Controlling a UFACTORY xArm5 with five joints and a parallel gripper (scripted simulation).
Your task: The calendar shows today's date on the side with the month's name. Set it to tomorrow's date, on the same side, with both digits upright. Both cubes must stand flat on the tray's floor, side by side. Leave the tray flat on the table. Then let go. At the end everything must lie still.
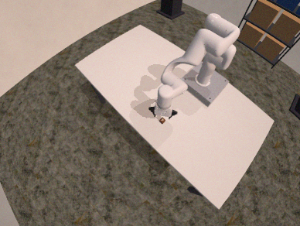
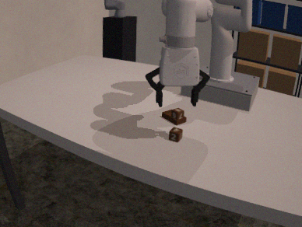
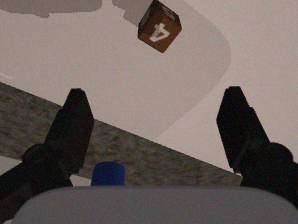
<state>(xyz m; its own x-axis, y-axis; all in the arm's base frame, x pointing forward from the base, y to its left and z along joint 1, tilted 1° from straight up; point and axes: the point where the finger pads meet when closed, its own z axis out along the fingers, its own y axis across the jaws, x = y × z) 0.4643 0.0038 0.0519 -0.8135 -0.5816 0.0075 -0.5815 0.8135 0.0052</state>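
My hand is 11 cm above the brown wooden cube and 1 cm past it. The rest, counted from my hand: tray 12 cm behind, 11 cm below, 6 cm to the right.
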